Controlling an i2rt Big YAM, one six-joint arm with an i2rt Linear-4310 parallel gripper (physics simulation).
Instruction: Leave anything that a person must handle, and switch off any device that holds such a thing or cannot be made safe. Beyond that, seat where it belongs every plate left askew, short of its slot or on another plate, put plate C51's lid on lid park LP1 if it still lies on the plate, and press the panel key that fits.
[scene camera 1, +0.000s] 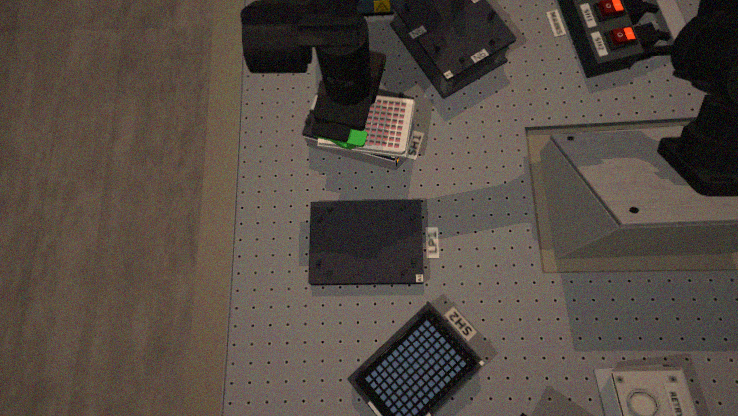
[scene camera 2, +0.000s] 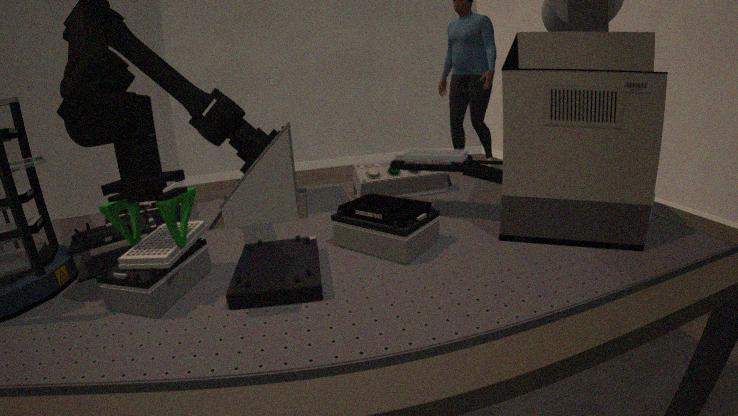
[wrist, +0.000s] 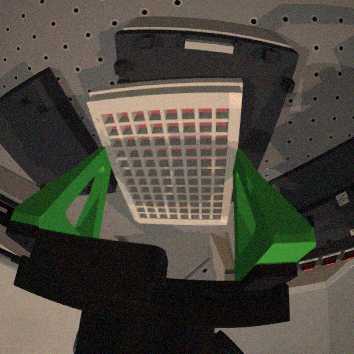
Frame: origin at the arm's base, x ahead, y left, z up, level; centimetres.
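Seen in the pictures: gripper, fingertip midpoint: (scene camera 1: 353, 121) (scene camera 2: 159, 247) (wrist: 169, 152); arm's base at its link origin: (scene camera 1: 718, 169) (scene camera 2: 261, 152).
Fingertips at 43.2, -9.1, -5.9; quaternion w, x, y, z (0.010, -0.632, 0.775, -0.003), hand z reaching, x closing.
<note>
Pixels of each thing's top centre, then the offset from my fingertips to it, as dx, dy, dz. "spot": a spot on its surface instead.
- white plate with reddish wells, top centre: (wrist: 171, 181) (scene camera 1: 365, 120) (scene camera 2: 163, 236) -1.8, +0.3, +0.9
- shaker SH1 at a spot on its surface: (wrist: 165, 60) spot: +5.4, -1.0, -1.5
- dark lid park LP1 at its top centre: (wrist: 38, 159) (scene camera 1: 365, 239) (scene camera 2: 275, 255) -2.0, +16.5, -3.6
- black plate with blue wells, top centre: (scene camera 1: 415, 371) (scene camera 2: 384, 204) -9.1, +33.5, -0.1
- shaker SH2 at a spot on its surface: (scene camera 2: 366, 238) spot: -5.7, +29.9, -4.1
- Dark nest block at its top centre: (wrist: 346, 232) (scene camera 1: 452, 11) (scene camera 2: 111, 222) -14.0, -17.3, +0.6
- key panel at its top centre: (scene camera 2: 399, 160) -38.3, +42.7, +1.4
- pale plate at its top centre: (scene camera 2: 432, 151) -21.1, +45.6, +5.8
- tall grey machine at a spot on its surface: (scene camera 2: 578, 160) spot: +1.7, +61.9, +7.0
- blue-based rack at a spot on its surface: (scene camera 2: 31, 289) spot: +2.6, -23.7, -4.1
A white plate with reddish wells (scene camera 1: 387, 121) (scene camera 2: 155, 251) (wrist: 170, 131) lies askew on shaker SH1 (scene camera 2: 155, 298) (wrist: 165, 60), tilted and off its dark nest. My gripper (scene camera 2: 157, 242) (wrist: 169, 152) is shut on this plate, a green finger against each long side. In scene camera 1 the arm hides part of it. The dark lid park LP1 (scene camera 1: 366, 237) (scene camera 2: 279, 273) bears no lid. A black plate with blue wells (scene camera 1: 421, 361) (scene camera 2: 382, 207) sits on shaker SH2 (scene camera 2: 366, 238). Mains switches SH1 (scene camera 1: 611, 7) and SH2 (scene camera 1: 622, 35) glow orange.
Dark nest block (scene camera 1: 454, 46) stands near SH1. A key panel (scene camera 2: 408, 183) stands behind SH2; a dark arm (scene camera 2: 434, 166) bearing a pale plate (scene camera 2: 431, 155) reaches over it from a tall grey machine (scene camera 2: 578, 160). A blue-based rack (scene camera 2: 31, 289) stands left. A person (scene camera 2: 470, 46) is behind the table.
</note>
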